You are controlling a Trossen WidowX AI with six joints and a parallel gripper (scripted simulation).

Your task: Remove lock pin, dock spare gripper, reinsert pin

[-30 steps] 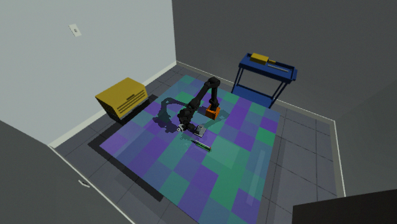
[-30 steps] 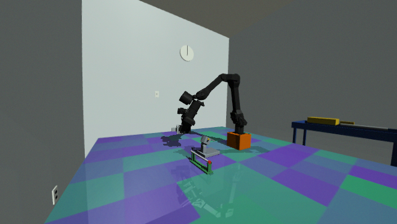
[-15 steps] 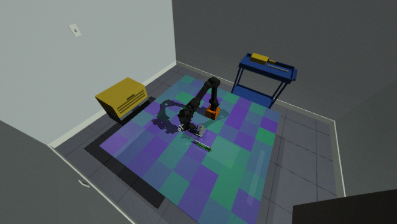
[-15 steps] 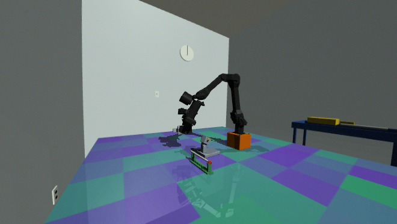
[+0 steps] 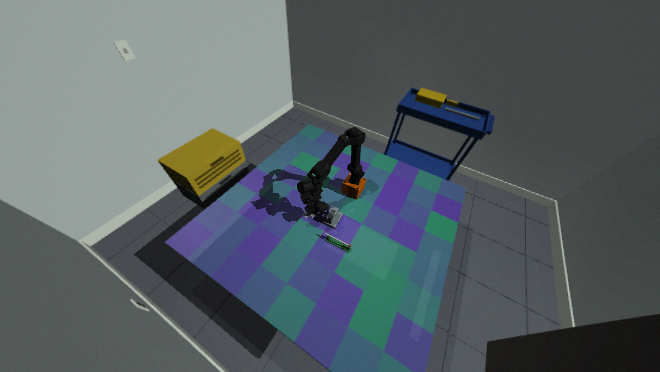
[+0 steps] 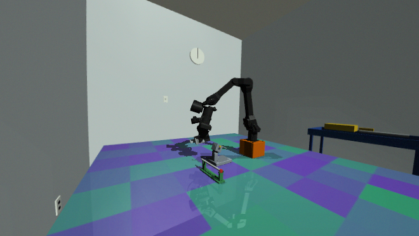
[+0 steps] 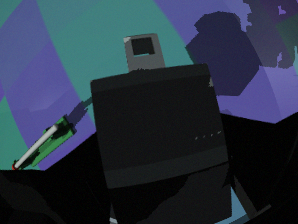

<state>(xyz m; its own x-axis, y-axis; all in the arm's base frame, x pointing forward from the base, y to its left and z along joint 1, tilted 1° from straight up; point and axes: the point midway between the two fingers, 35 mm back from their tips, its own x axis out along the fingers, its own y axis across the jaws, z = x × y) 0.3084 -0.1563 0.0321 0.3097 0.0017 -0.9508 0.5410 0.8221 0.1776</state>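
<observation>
Right now the spare gripper is 2 cm above my gripper tip. From my gripper tip the other things lie so: grey mount 11 cm to the left, 5 cm below, 5 cm behind; then green cradle 18 cm to the left, 8 cm below, 8 cm ahead.
</observation>
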